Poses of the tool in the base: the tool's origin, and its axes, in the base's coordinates. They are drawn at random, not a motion.
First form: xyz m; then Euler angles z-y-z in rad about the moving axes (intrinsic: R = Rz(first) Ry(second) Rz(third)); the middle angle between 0 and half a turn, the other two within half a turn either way.
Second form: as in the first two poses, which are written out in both.
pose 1, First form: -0.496 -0.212 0.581 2.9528 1.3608 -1.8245
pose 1, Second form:
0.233 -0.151 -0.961
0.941 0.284 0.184
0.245 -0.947 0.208
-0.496 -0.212 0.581

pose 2, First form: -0.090 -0.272 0.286 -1.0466 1.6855 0.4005
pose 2, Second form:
0.285 0.820 0.497
0.286 0.422 -0.860
-0.915 0.387 -0.114
-0.090 -0.272 0.286

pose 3, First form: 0.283 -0.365 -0.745 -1.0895 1.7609 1.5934
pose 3, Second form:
0.888 0.067 0.455
0.459 -0.178 -0.870
0.022 0.982 -0.189
0.283 -0.365 -0.745

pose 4, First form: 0.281 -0.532 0.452 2.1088 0.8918 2.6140
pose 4, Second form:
-0.154 0.904 -0.399
-0.724 0.171 0.668
0.672 0.392 0.628
0.281 -0.532 0.452

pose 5, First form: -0.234 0.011 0.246 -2.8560 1.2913 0.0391
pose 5, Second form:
-0.253 0.292 -0.922
-0.115 -0.956 -0.271
-0.960 0.038 0.276
-0.234 0.011 0.246

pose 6, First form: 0.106 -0.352 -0.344 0.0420 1.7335 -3.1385
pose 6, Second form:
0.162 0.041 0.986
0.004 -0.999 0.041
0.987 -0.003 -0.162
0.106 -0.352 -0.344

